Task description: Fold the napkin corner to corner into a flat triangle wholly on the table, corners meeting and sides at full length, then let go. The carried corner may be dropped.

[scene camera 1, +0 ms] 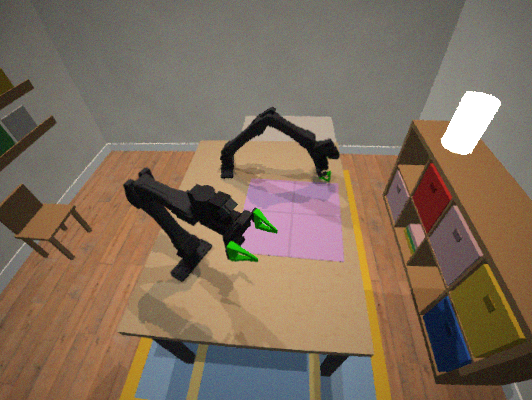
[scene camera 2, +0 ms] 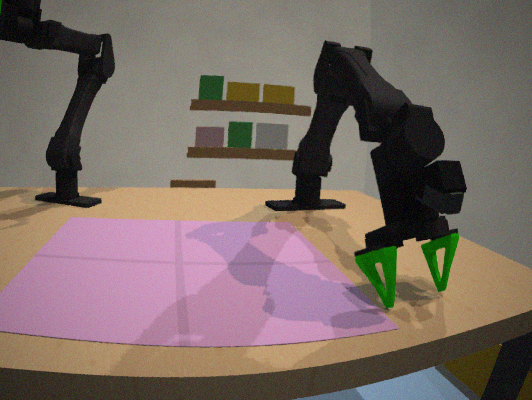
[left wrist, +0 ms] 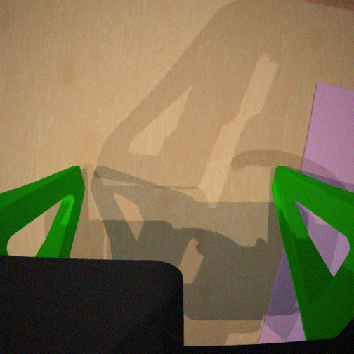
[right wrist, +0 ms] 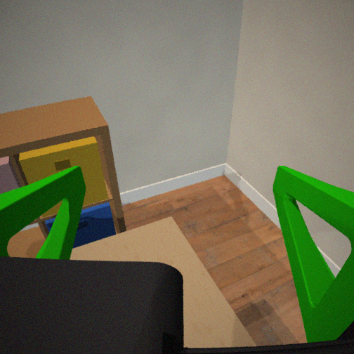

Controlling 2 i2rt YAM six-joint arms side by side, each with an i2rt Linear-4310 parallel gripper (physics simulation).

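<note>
The pink napkin (scene camera 1: 315, 235) (scene camera 2: 110, 300) (left wrist: 330, 130) lies flat and unfolded on the table (scene camera 1: 300, 310) (scene camera 2: 250, 370) (left wrist: 50, 100) (right wrist: 170, 250), with faint crossing lines and arm shadows on it. My left gripper (scene camera 1: 326, 176) (scene camera 2: 415, 298) (left wrist: 177, 176) is open and empty, pointing down low over the table. It is beside the napkin's side edge, near the front right corner in scene camera 2; one finger overlaps that edge in the left wrist view. My right gripper (scene camera 1: 266, 246) (right wrist: 178, 176) is open and empty, raised at the left of scene camera 1.
A cube shelf (scene camera 1: 420, 125) (right wrist: 55, 122) with coloured drawers stands beyond the table's right side in scene camera 1, with a white cylinder (scene camera 1: 470, 122) above it. A wooden chair (scene camera 1: 47, 220) stands at the left. Wall shelves (scene camera 2: 250, 106) hold several boxes behind the arms.
</note>
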